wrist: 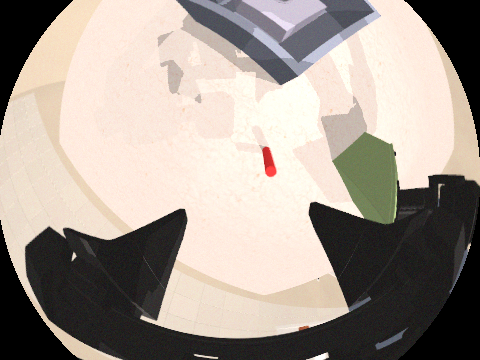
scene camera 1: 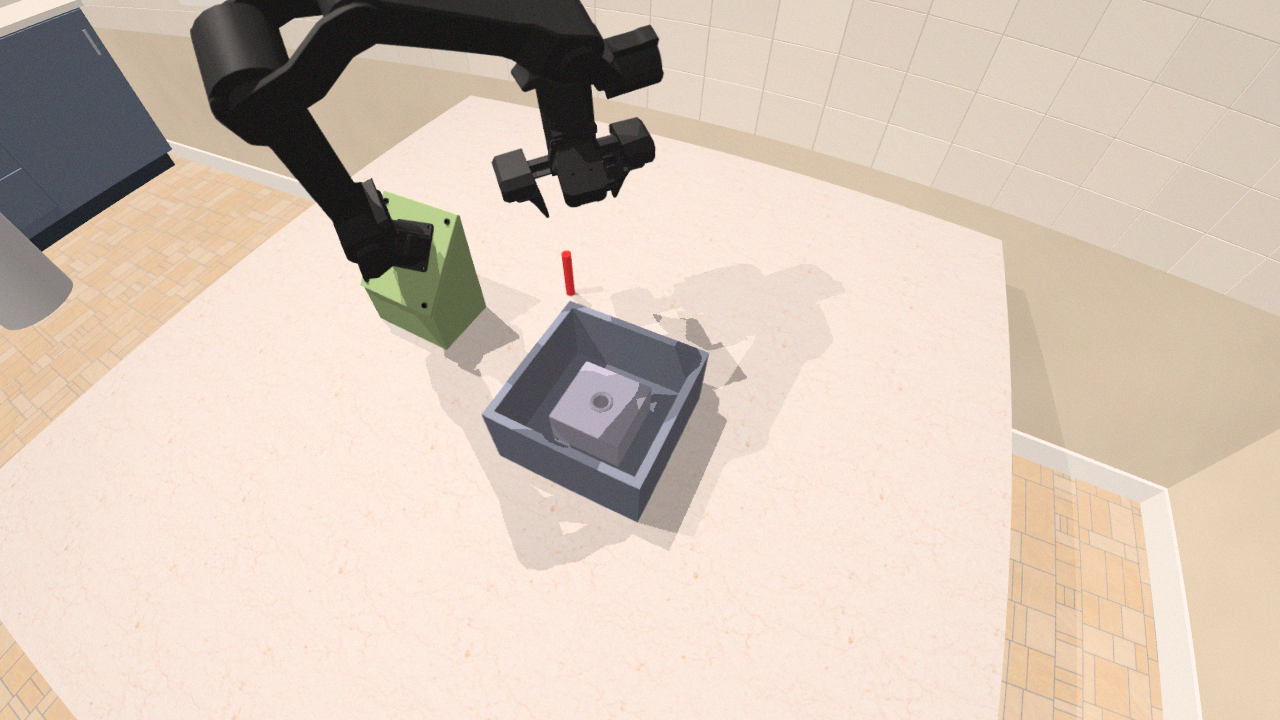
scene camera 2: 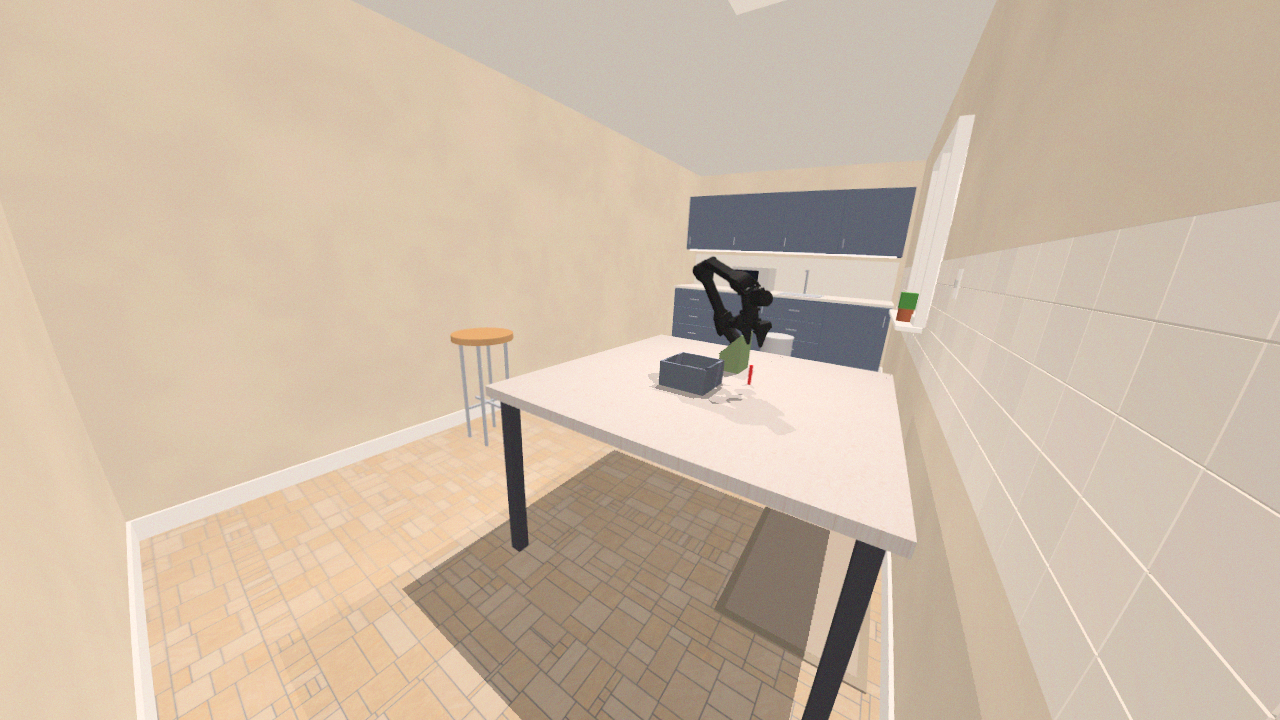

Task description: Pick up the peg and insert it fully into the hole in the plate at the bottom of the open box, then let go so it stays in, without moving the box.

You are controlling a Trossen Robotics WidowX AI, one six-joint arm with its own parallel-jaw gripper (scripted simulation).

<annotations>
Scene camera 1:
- gripper: 580,205
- pale grey plate: 601,412
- box: 675,371
</annotations>
